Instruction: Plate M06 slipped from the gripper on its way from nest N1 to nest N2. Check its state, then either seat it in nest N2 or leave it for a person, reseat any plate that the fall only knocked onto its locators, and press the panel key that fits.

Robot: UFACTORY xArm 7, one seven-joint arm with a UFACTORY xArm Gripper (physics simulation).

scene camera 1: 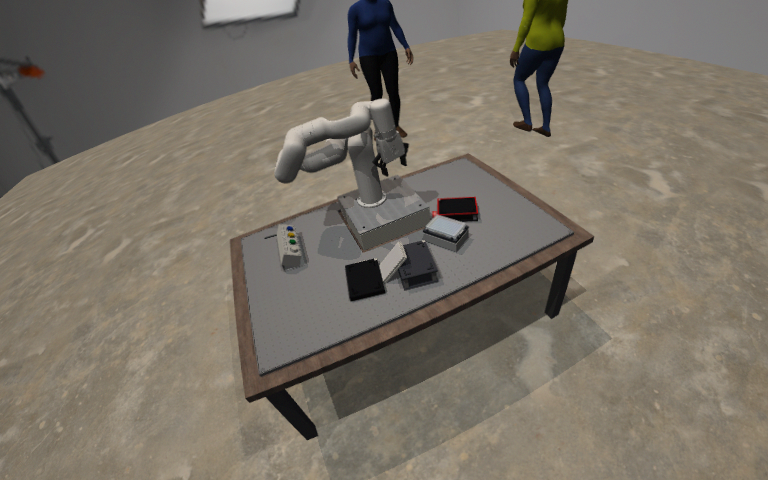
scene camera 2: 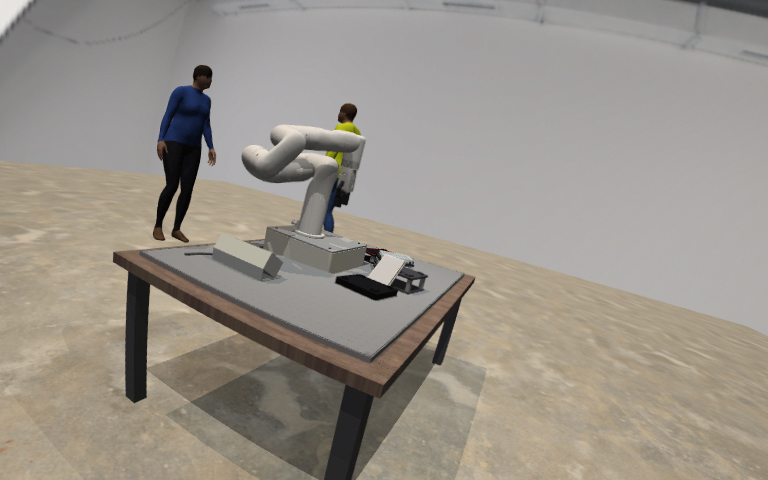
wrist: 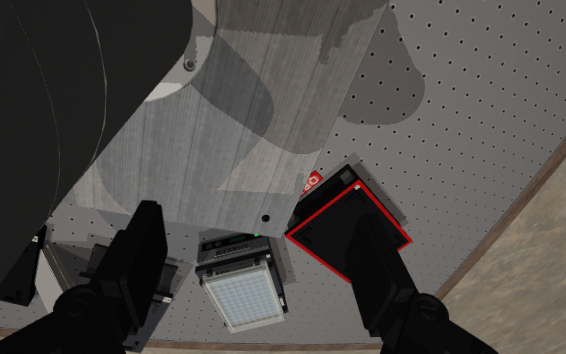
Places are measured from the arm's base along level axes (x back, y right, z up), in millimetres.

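Where they show: gripper, between the fingertips: [scene camera 1: 395, 170] [scene camera 2: 340, 205] [wrist: 261, 231]; arm's base, origin of its link: [scene camera 1: 372, 199] [scene camera 2: 308, 234] [wrist: 123, 8].
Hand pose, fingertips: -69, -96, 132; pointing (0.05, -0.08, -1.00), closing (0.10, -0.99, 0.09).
Each offset is from my fingertips to the top centre of the thing, as dx, dy, dz. "spot": to the spot under its first point.
My gripper [scene camera 1: 394, 166] [scene camera 2: 341, 199] [wrist: 261, 231] is open and empty, high above the table beside the arm's base. A white plate [scene camera 1: 394, 262] [scene camera 2: 387, 270] [wrist: 46, 282] leans steeply between a flat black nest @[-269, +312, -186] [scene camera 1: 365, 280] [scene camera 2: 365, 286] and a raised dark grey nest @[-333, +140, -150] [scene camera 1: 417, 260] [scene camera 2: 412, 273]. A clear-topped plate @[-264, -45, -142] [scene camera 1: 447, 227] [wrist: 245, 295] sits on a grey unit with a green display @[spot: -197, -20, -184] [wrist: 235, 247]; it looks slightly tilted. Labels N1, N2 and M06 are not readable. The key panel @[+70, +496, -130] [scene camera 1: 289, 257] [scene camera 2: 243, 257] has blue, yellow, green and pale keys in scene camera 1.
A red-rimmed black tray @[-158, -181, -168] [scene camera 1: 457, 215] [wrist: 320, 261] lies behind the clear-topped plate, with a partly hidden red label @[spot: -96, -109, -212] [wrist: 312, 182]. The arm's base block [scene camera 1: 390, 226] [scene camera 2: 345, 259] [wrist: 240, 205] stands near the rear edge. Two people [scene camera 1: 370, 31] [scene camera 1: 543, 31] stand beyond the table.
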